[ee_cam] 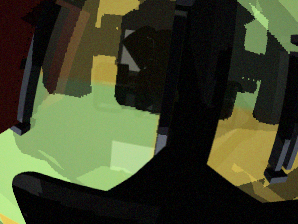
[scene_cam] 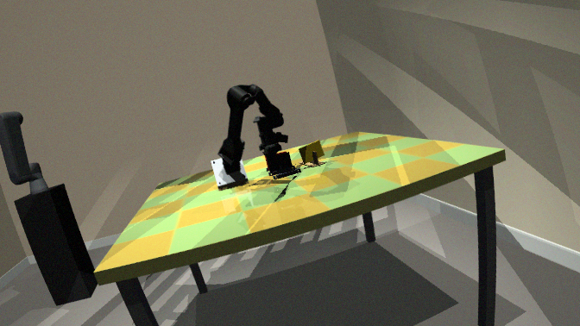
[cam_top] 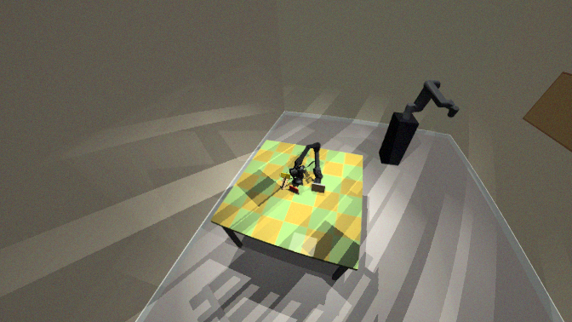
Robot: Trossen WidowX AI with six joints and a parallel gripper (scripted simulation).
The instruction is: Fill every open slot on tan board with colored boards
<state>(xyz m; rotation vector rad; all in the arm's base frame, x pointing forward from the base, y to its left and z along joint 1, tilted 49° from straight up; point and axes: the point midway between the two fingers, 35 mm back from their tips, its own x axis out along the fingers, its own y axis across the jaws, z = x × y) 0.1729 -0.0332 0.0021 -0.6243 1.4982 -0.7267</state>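
Now: the tan board 17 cm ahead of my gripper tip, 1 cm to the left of it and 1 cm below it. From my gripper tip the other things lie so: yellow board (17 cm ahead, 4 cm to the right, 2 cm above); then red board (4 cm ahead, 11 cm to the left, 1 cm below); then nearly black board (3 cm ahead).
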